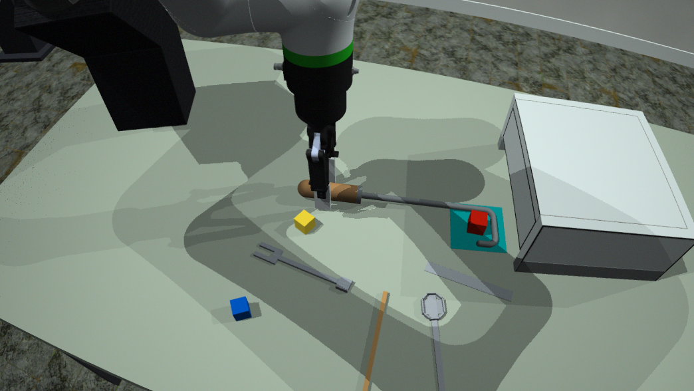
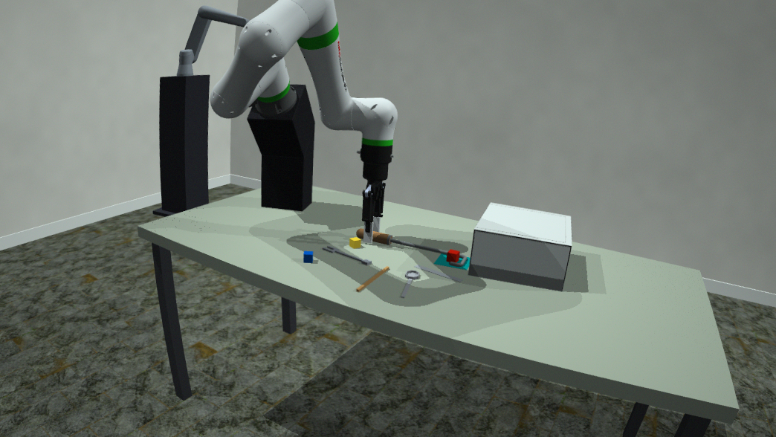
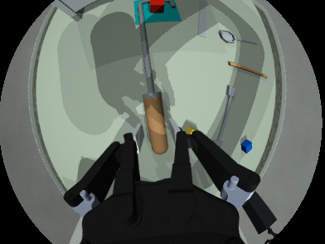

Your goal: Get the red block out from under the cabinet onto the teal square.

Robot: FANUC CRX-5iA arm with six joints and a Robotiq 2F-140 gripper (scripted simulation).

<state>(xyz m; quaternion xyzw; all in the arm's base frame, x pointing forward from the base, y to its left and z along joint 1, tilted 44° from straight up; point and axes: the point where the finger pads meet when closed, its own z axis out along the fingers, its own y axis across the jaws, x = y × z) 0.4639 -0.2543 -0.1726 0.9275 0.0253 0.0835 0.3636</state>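
Right now my hand is 70 mm to the left of the yellow cube, 30 mm past it and 30 mm above it. The rest, counted from my hand: red block (270 mm ahead, 40 mm to the right, 20 mm below); blue cube (240 mm to the right, 100 mm behind, 30 mm below); grey fork tool (150 mm to the right, 30 mm below, 20 mm behind).
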